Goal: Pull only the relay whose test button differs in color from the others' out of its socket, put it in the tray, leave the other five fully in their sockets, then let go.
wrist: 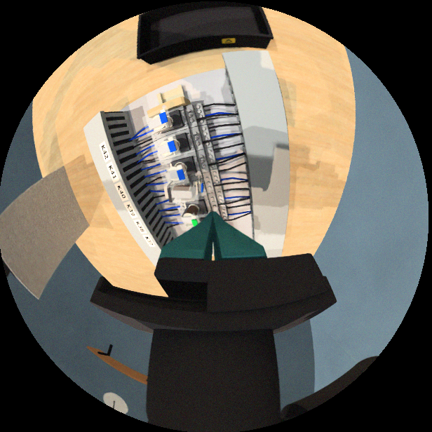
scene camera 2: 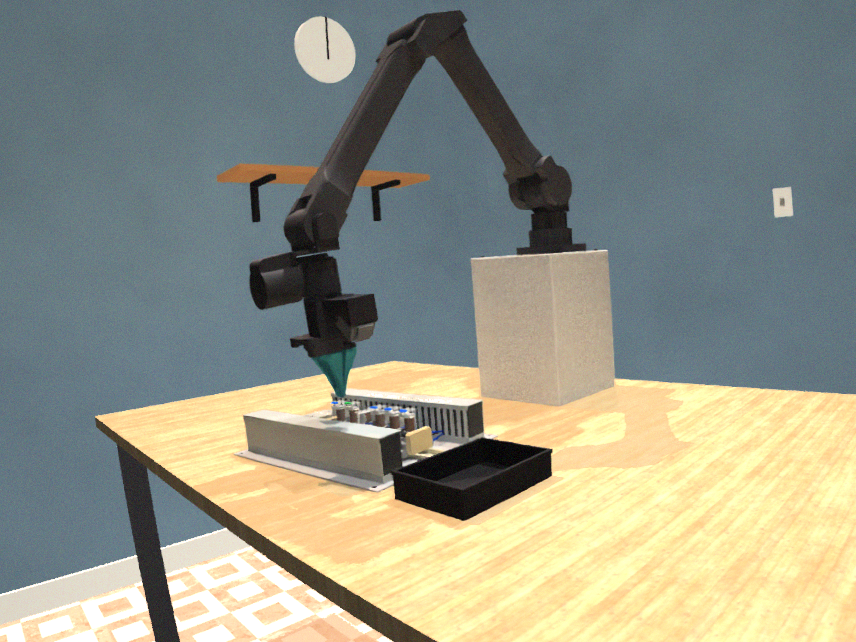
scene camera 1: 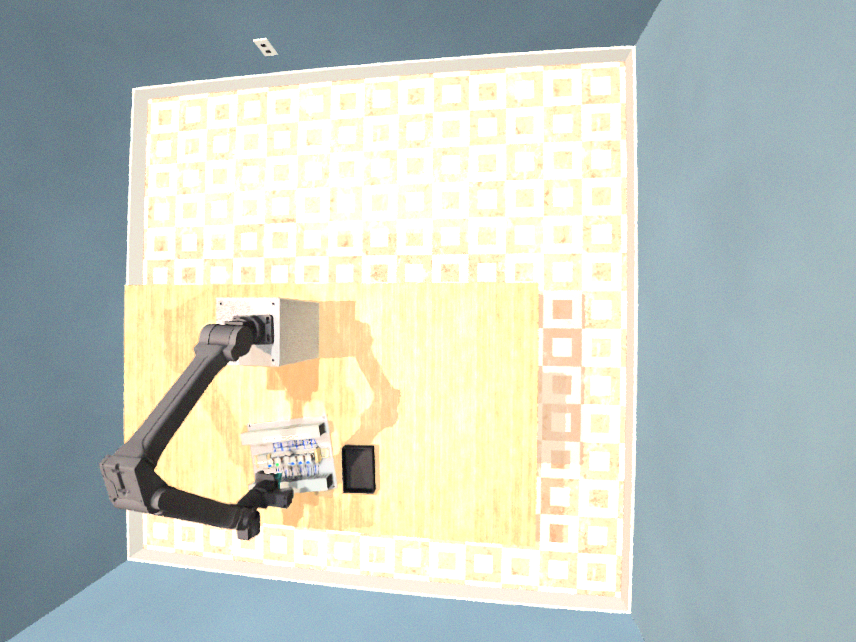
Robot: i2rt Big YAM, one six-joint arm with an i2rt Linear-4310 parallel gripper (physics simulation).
One and the same spot on a white panel: [scene camera 1: 326, 465] is [scene camera 2: 405, 465].
